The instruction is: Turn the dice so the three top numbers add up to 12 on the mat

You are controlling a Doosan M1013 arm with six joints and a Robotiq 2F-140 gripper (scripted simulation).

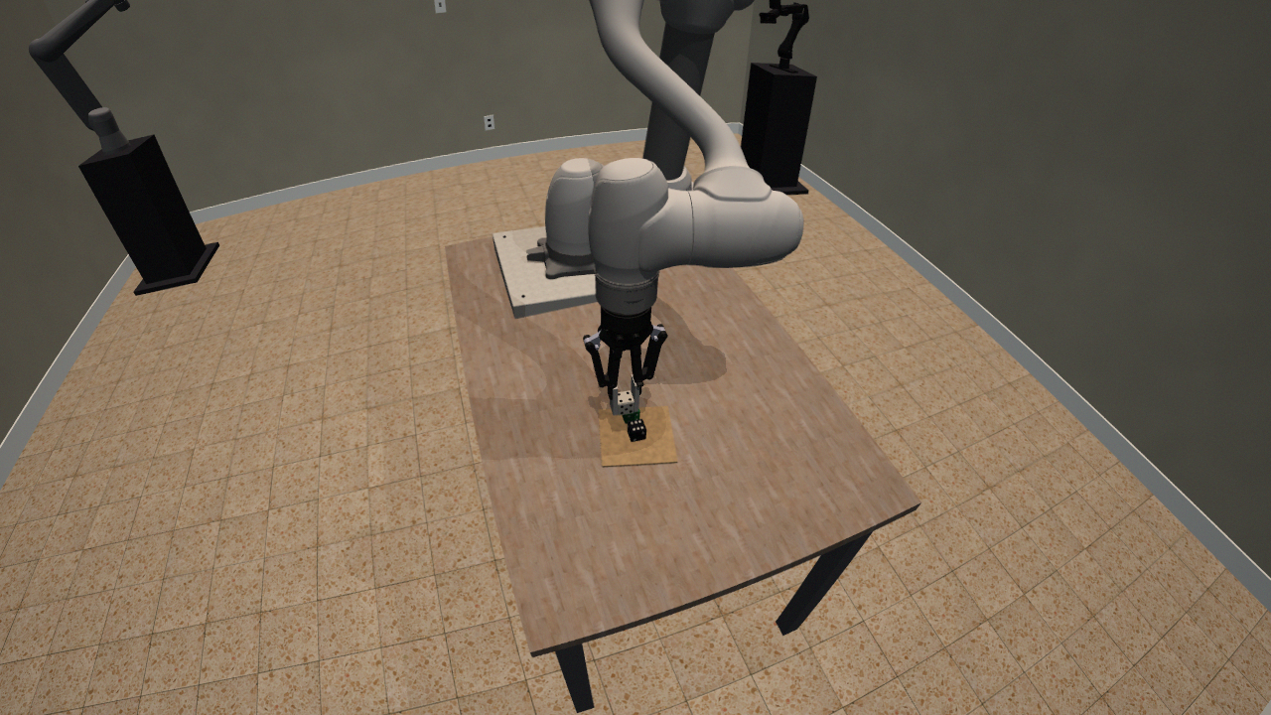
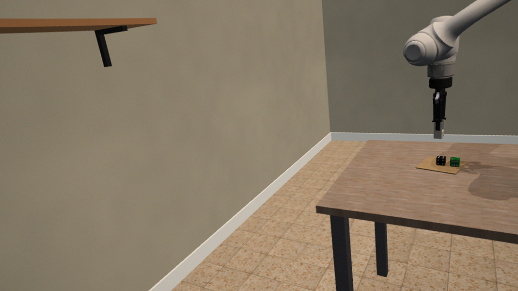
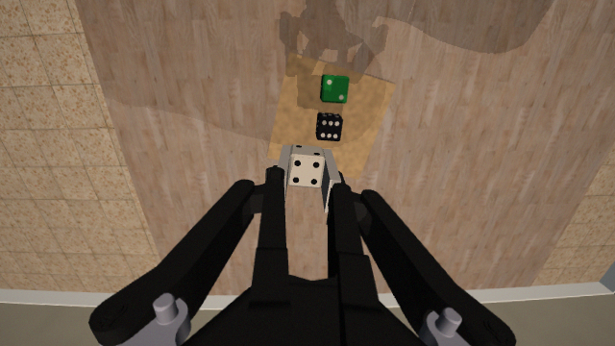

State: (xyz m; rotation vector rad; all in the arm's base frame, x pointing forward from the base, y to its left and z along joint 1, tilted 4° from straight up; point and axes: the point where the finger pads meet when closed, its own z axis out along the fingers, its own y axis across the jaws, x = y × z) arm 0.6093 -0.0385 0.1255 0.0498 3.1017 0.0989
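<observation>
The black die is 12 cm below my hand, 3 cm to the left of it and 1 cm behind it. From my hand the other things lie so: white die 2 cm below; then green die 12 cm below, 6 cm behind, 3 cm to the left; then tan mat 14 cm below, 3 cm to the left, 2 cm behind.
</observation>
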